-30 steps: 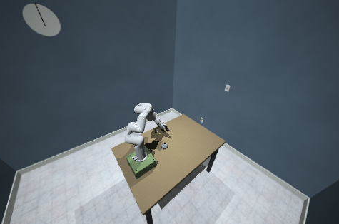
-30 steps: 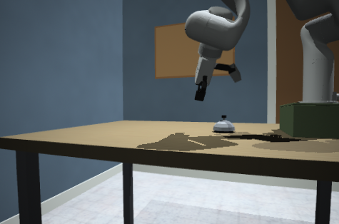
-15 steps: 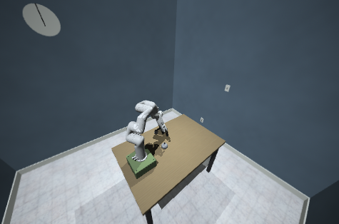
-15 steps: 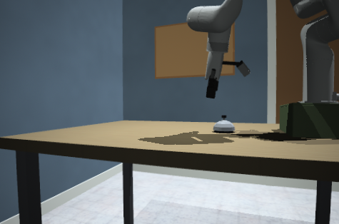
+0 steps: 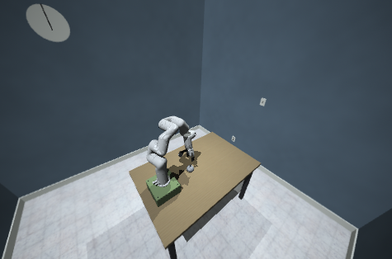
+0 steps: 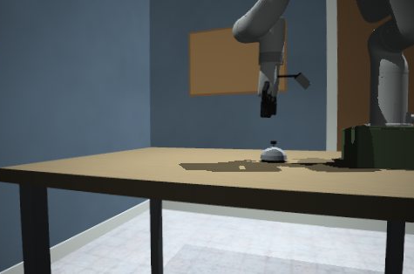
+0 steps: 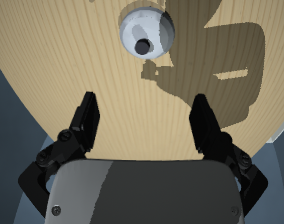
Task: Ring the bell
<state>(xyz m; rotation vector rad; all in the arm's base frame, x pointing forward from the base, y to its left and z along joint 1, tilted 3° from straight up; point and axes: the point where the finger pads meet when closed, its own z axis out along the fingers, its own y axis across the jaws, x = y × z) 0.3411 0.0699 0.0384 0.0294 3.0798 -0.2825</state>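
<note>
The bell button is 10 mm behind my hand, 20 mm to the right of it and 100 mm below it. Also, from my hand: bell 10 mm behind, 20 mm to the right, 120 mm below.
</note>
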